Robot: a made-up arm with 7 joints. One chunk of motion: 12 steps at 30 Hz.
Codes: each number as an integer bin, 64 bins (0 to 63) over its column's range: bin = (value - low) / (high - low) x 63, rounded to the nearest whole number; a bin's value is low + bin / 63 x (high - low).
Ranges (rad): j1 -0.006..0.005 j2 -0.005..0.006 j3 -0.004..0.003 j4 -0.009..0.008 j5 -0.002..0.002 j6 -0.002..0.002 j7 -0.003..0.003
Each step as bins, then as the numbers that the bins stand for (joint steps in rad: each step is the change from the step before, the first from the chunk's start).
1 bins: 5 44 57 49 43 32 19
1 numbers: -0.00513 0.00268 0.00233 0.00422 0.00073 0.00003 -0.00119
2 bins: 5 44 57 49 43 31 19
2 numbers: -0.00513 0.00268 0.00233 0.00422 0.00073 -0.00003 -0.00119
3 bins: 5 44 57 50 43 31 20
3 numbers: -0.00513 0.00268 0.00233 0.00449 0.00073 -0.00003 -0.00110
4 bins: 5 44 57 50 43 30 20
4 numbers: -0.00513 0.00268 0.00233 0.00449 0.00073 -0.00010 -0.00110
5 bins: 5 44 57 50 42 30 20
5 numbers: -0.00513 0.00268 0.00233 0.00449 0.00067 -0.00010 -0.00110
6 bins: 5 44 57 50 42 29 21
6 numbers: -0.00513 0.00268 0.00233 0.00449 0.00067 -0.00016 -0.00100
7 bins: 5 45 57 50 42 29 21
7 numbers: -0.00513 0.00286 0.00233 0.00449 0.00067 -0.00016 -0.00100
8 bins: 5 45 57 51 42 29 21
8 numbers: -0.00513 0.00286 0.00233 0.00476 0.00067 -0.00016 -0.00100
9 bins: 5 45 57 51 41 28 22
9 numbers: -0.00513 0.00286 0.00233 0.00476 0.00060 -0.00022 -0.00090
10 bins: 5 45 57 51 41 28 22
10 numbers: -0.00513 0.00286 0.00233 0.00476 0.00060 -0.00022 -0.00090
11 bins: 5 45 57 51 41 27 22
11 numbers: -0.00513 0.00286 0.00233 0.00476 0.00060 -0.00029 -0.00090
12 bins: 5 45 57 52 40 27 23
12 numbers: -0.00513 0.00286 0.00233 0.00503 0.00054 -0.00029 -0.00081
